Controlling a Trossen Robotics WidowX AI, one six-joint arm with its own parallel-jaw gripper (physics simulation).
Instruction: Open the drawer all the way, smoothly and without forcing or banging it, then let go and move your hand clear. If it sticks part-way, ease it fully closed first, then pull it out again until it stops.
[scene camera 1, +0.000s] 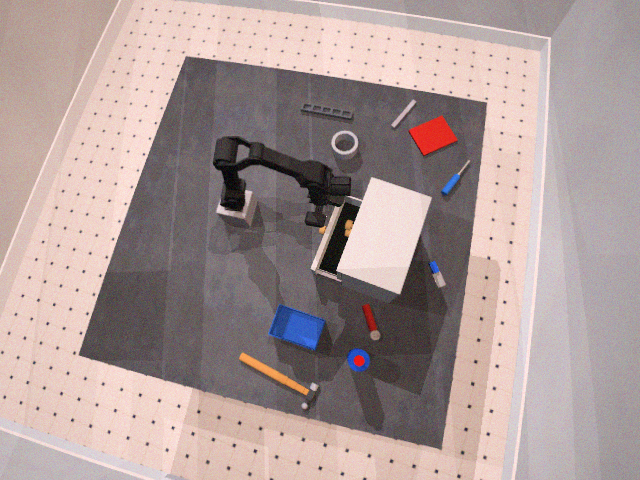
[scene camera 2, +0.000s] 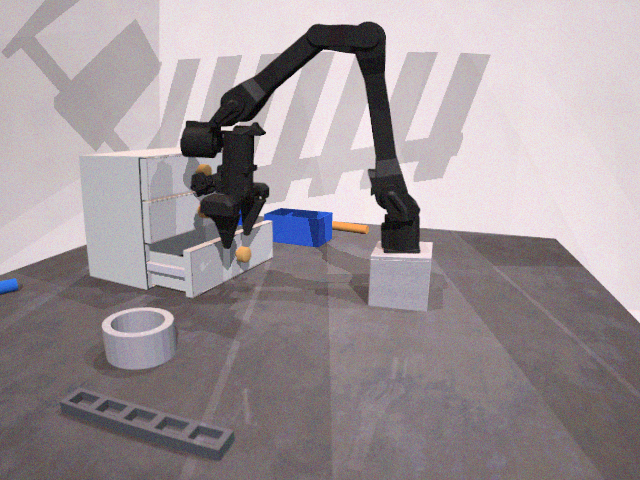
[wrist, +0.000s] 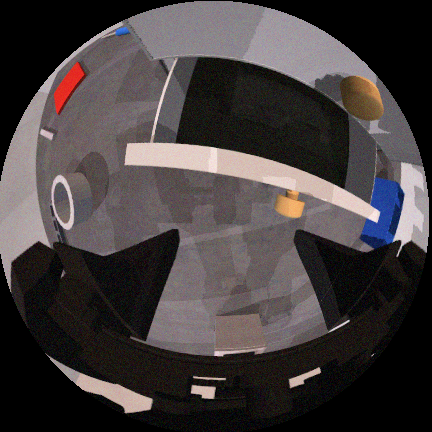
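Where they show: gripper, fingertip midpoint: (scene camera 1: 321, 208) (scene camera 2: 237, 241) (wrist: 239, 235); arm's base, origin of the base link: (scene camera 1: 234, 202) (scene camera 2: 401, 248).
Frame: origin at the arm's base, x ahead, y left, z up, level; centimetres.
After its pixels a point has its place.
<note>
The white cabinet (scene camera 1: 387, 232) {x 52.3, y -10.4, z 16.1 cm} (scene camera 2: 113, 222) {x 55.8, y 4.2, z 3.0 cm} has its bottom drawer (scene camera 1: 321, 254) {x 32.5, y -15.3, z -0.9 cm} (scene camera 2: 206, 266) {x 35.9, y 4.3, z -4.6 cm} (wrist: 175, 154) {x 36.8, y 4.6, z -0.6 cm} standing part-way out, with a dark interior. The drawer's round orange knob (scene camera 1: 322, 229) {x 31.7, y -5.9, z -3.1 cm} (scene camera 2: 243, 254) {x 31.2, y -4.0, z -4.2 cm} (wrist: 290, 205) {x 31.9, y -4.9, z -3.3 cm} sticks out from its front panel. My gripper (scene camera 2: 237, 239) {x 30.8, y 0.8, z -0.4 cm} (wrist: 239, 235) {x 30.8, y 0.8, z -0.4 cm} is open and empty, pointing down close to the drawer front. In the wrist view the knob lies beyond the fingertips, nearer the right finger and not between them. In scene camera 2 the fingertips are slightly above the knob's height. Scene camera 1 hides the fingertips under the gripper body.
Above are further knobs, one (scene camera 2: 204, 169) {x 40.2, y -6.5, z 12.5 cm} (wrist: 362, 97) on an upper drawer. A white ring (scene camera 2: 139, 351) {x 33.5, y 33.9, z -7.1 cm} (wrist: 82, 200) {x 35.0, y 24.6, z -7.2 cm} and a grey slotted bar (scene camera 2: 129, 430) {x 27.7, y 46.7, z -9.1 cm} lie to one side. A blue bin (scene camera 1: 297, 328) {x 26.7, y -40.3, z -9.5 cm} (scene camera 2: 305, 227) {x 24.0, y -33.9, z -4.8 cm} (wrist: 382, 212) {x 28.5, y -34.9, z -5.1 cm} and a hammer (scene camera 1: 273, 373) {x 20.8, y -55.9, z -7.3 cm} lie on the other side.
</note>
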